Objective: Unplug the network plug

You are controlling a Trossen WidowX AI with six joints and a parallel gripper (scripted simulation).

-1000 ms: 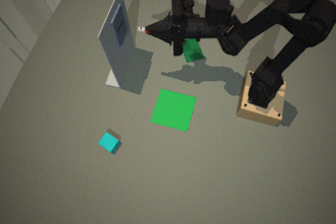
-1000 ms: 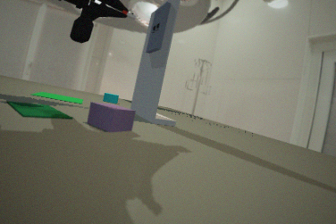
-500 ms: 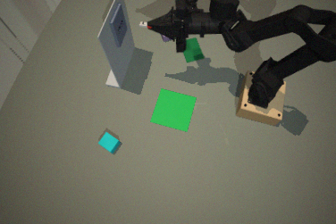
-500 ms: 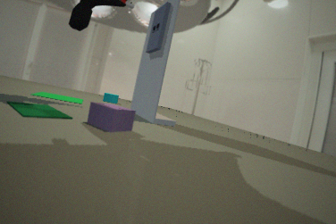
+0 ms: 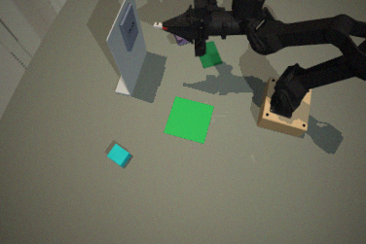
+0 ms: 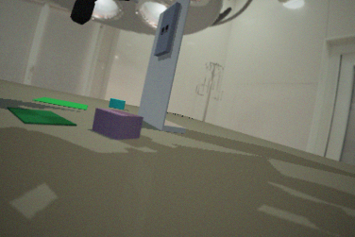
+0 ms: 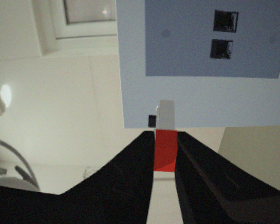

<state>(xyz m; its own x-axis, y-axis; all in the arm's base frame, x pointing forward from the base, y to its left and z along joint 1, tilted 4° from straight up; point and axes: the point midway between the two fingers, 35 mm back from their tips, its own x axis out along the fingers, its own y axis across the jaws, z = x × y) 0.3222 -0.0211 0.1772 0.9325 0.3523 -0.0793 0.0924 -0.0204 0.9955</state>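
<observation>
My gripper tip is 10 cm past the bright green marked square, 11 cm to the right of it and 26 cm above it. From my gripper tip the other things lie so: purple block: 2 cm ahead, 16 cm to the right, 25 cm below; then grey panel: 11 cm ahead, 13 cm below; then white plug: 1 cm ahead.
</observation>
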